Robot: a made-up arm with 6 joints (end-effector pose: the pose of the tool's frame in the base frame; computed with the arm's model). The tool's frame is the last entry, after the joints.
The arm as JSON. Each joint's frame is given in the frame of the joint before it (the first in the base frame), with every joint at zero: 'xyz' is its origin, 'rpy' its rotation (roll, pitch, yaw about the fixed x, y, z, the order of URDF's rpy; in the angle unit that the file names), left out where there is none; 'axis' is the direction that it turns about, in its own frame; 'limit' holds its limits. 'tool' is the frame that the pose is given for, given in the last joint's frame.
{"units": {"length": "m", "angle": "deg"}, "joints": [
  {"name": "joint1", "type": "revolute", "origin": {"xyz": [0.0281, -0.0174, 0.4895], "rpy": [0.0, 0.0, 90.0]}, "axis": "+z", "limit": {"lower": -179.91, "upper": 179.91}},
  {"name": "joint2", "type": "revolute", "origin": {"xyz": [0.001, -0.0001, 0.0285], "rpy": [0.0, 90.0, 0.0]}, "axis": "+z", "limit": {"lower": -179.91, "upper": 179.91}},
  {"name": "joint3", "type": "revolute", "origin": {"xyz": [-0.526, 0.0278, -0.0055]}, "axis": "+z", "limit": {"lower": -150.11, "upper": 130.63}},
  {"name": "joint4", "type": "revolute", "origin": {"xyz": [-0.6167, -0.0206, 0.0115], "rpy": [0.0, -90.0, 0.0]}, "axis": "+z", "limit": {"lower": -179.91, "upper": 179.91}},
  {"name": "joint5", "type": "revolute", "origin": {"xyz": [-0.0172, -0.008, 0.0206], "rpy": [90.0, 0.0, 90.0]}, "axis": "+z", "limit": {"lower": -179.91, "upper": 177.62}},
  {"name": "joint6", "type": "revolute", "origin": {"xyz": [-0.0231, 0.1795, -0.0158], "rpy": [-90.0, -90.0, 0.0]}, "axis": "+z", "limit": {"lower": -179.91, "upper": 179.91}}
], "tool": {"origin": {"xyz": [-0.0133, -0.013, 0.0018], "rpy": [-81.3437, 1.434, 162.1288]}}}
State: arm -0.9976 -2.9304 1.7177 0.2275 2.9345 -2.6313
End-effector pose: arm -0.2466 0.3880 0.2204 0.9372 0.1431 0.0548 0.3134
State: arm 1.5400 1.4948 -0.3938 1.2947 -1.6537 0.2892
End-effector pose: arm 0.2362 1.0950 0.8735 0.7212 -0.3312 0.3915 0.4658
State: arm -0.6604 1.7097 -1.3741 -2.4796 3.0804 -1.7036
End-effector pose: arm 0.5714 -0.3950 0.9081 0.2564 0.0723 -0.6375 -0.7230
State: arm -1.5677 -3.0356 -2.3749 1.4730 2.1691 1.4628
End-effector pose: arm 0.1701 -0.4107 0.2736 0.3854 -0.2548 0.4720 0.7508
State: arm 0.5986 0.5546 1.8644 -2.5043 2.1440 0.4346
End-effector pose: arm 0.6086 0.3259 0.6765 0.6053 -0.1763 -0.5099 0.5853
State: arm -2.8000 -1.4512 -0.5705 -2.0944 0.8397 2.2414
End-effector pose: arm 1.0791 0.4881 0.1662 0.1528 0.2385 0.3647 0.8870
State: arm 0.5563 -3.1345 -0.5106 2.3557 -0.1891 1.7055
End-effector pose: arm 0.3511 0.2135 -0.7416 0.5394 0.4864 0.3897 0.5663
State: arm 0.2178 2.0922 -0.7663 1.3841 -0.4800 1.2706
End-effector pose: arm 1.2773 0.2208 0.4420 0.7899 -0.2464 0.2142 0.5191
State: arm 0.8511 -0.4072 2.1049 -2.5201 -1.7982 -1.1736
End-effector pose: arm 0.1518 0.3483 0.7822 0.4653 0.0838 -0.5269 -0.7062
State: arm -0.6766 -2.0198 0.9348 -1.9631 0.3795 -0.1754
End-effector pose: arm -0.9480 0.6731 0.5778 0.0172 -0.7513 -0.5613 0.3466
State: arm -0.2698 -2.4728 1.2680 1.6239 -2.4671 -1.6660
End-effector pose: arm -0.7189 0.0829 0.3339 0.8728 0.0851 0.3751 0.3005
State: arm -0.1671 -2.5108 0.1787 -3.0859 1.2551 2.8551
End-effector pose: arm -0.6266 0.1065 -0.5116 0.4844 0.6524 -0.5537 -0.1821
